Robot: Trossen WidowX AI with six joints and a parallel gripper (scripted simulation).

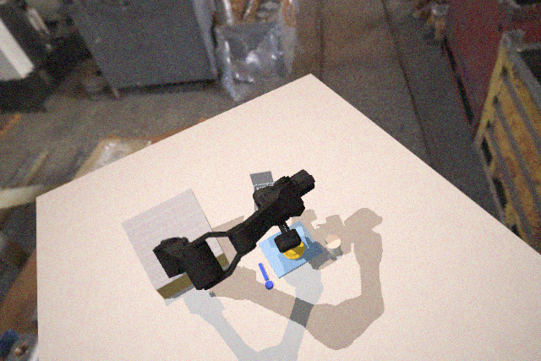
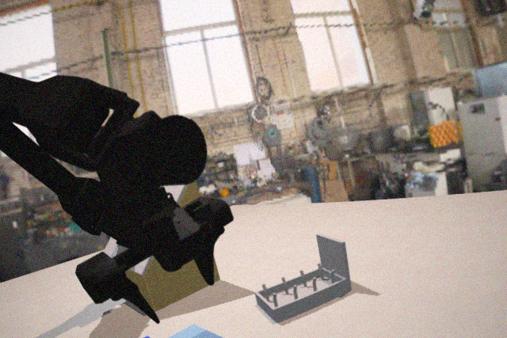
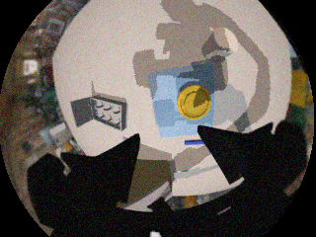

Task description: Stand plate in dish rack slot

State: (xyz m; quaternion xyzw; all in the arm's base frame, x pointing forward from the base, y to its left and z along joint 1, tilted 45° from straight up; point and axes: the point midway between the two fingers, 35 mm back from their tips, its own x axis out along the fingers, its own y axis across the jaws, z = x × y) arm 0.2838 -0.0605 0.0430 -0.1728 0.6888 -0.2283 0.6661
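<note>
Right now the yellow plate is 20 mm ahead of my gripper tip, 50 mm to the right of it and 60 mm below it. Round my gripper tip: cup (120 mm ahead, 110 mm to the right, 50 mm below); then light blue mat (20 mm ahead, 30 mm to the right, 70 mm below); then blue spoon (90 mm behind, 80 mm to the right, 70 mm below).
</note>
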